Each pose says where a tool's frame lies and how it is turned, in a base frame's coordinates. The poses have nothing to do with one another.
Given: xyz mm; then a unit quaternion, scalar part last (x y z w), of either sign.
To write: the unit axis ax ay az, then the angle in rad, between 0 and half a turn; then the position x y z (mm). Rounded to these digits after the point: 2 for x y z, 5 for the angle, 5 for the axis.
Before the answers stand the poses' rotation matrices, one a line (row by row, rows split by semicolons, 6 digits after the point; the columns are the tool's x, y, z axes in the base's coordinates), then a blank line. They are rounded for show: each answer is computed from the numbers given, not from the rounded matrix.
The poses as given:
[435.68, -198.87, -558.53, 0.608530, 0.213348, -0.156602, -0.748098]
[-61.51, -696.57, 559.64, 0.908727, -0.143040, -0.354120, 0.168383]
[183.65, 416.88, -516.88, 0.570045, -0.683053, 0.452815, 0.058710]
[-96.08, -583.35, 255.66, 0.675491, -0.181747, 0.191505, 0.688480]
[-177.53, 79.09, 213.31, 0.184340, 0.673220, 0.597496, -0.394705]
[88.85, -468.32, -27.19, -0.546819, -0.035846, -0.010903, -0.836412]
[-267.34, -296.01, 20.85, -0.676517, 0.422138, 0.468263, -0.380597]
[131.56, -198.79, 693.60, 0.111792, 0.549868, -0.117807, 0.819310]
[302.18, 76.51, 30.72, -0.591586, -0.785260, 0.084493, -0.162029]
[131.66, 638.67, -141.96, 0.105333, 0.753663, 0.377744, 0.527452]
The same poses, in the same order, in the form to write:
0.859917 0.025350 -0.509804; 0.493964 0.210335 0.843658; 0.128616 -0.977301 0.168349
0.708277 -0.140713 -0.691769; -0.379225 -0.902373 -0.204722; -0.595426 0.407335 -0.692492
-0.343204 -0.831911 0.436045; -0.725572 -0.059984 -0.685527; 0.596453 -0.551658 -0.583024
0.860588 -0.509232 0.008461; 0.018158 0.014074 -0.999736; 0.508979 0.860514 0.021359
-0.620453 0.719872 -0.311162; -0.223467 0.218035 0.950012; 0.751731 0.658973 0.025587
0.997192 0.020964 0.071888; 0.057441 0.401740 -0.913950; -0.048040 0.915514 0.399408
0.205059 -0.214728 -0.954905; -0.927606 -0.353891 -0.119617; -0.312247 0.910304 -0.271751
0.367533 0.315983 0.874685; -0.070099 0.947248 -0.312741; -0.927365 0.053628 0.370295
-0.247545 0.956479 0.154500; 0.901717 0.285774 -0.324406; -0.354440 0.059010 -0.933215
-0.421398 -0.239713 0.874621; 0.557255 0.692429 0.458268; -0.715465 0.680500 -0.158207

[-0.91703, -0.32151, 0.23599, 1.45121, 435.68, -198.87, -558.53]
[0.92189, -0.14511, -0.35925, 2.80321, -61.51, -696.57, 559.64]
[0.57103, -0.68423, 0.45360, 3.02411, 183.65, 416.88, -516.88]
[0.93138, -0.25060, 0.26405, 1.62281, -96.08, -583.35, 255.66]
[-0.20063, -0.73271, -0.65029, 2.33010, -177.53, 79.09, 213.31]
[0.99766, 0.06540, 0.01989, 1.16018, 88.85, -468.32, -27.19]
[0.73157, -0.45649, -0.50637, 2.36071, -267.34, -296.01, 20.85]
[0.19498, 0.95904, -0.20547, 1.22118, 131.56, -198.79, 693.60]
[0.59951, 0.79578, -0.08562, 2.81610, 302.18, 76.51, 30.72]
[0.12398, 0.88710, 0.44462, 2.03039, 131.66, 638.67, -141.96]

